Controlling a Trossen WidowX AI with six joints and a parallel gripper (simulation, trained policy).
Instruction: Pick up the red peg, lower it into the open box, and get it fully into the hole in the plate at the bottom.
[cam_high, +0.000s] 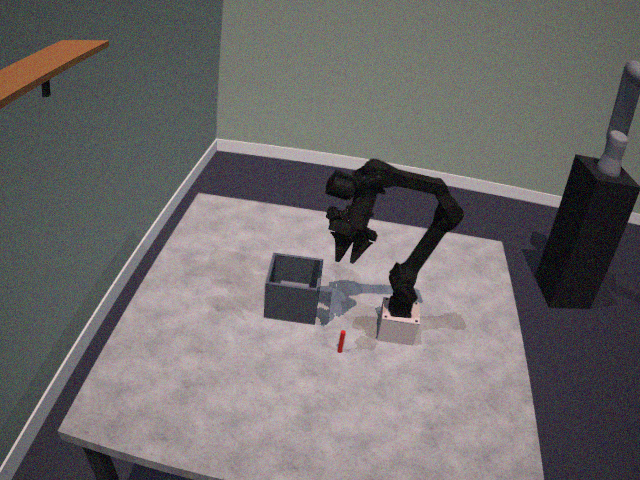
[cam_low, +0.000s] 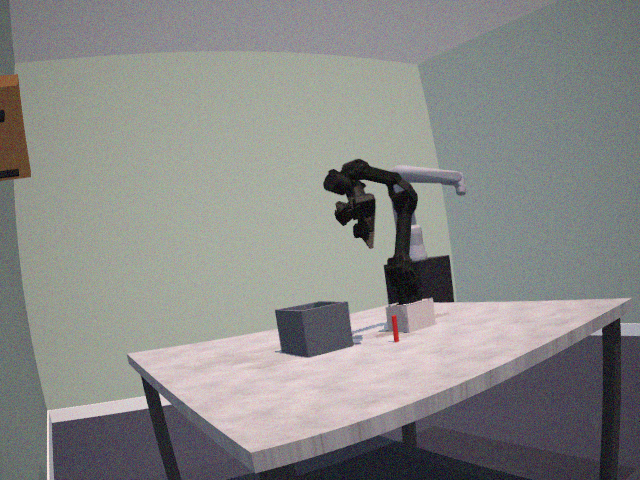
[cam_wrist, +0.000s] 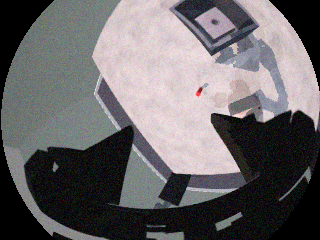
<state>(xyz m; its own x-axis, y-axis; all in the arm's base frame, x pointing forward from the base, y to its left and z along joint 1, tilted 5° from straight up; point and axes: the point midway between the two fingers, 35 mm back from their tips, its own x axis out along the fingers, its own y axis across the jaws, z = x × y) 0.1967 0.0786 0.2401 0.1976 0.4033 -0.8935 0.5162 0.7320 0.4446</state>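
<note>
My gripper tip is now 20 mm past the red peg, 30 mm to the right of it and 270 mm above it.
</note>
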